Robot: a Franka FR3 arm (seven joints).
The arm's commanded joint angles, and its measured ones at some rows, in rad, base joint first. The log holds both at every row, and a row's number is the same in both.
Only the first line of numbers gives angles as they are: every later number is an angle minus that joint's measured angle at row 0.
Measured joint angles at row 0:
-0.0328 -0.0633 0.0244 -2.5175 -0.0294 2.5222 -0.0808
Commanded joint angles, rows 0 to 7:
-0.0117 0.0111 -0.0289 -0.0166 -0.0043 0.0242 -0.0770
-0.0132 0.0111 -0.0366 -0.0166 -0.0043 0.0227 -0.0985
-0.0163 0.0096 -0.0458 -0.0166 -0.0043 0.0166 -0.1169
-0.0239 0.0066 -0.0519 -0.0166 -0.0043 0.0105 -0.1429
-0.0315 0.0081 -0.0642 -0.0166 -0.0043 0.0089 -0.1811
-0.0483 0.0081 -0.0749 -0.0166 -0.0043 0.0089 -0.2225
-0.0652 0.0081 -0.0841 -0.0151 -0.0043 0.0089 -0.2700
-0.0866 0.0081 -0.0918 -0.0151 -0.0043 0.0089 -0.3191
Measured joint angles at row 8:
-0.0235 -0.0006 -0.0707 -0.0004 0.0000 -0.0013 -0.1858
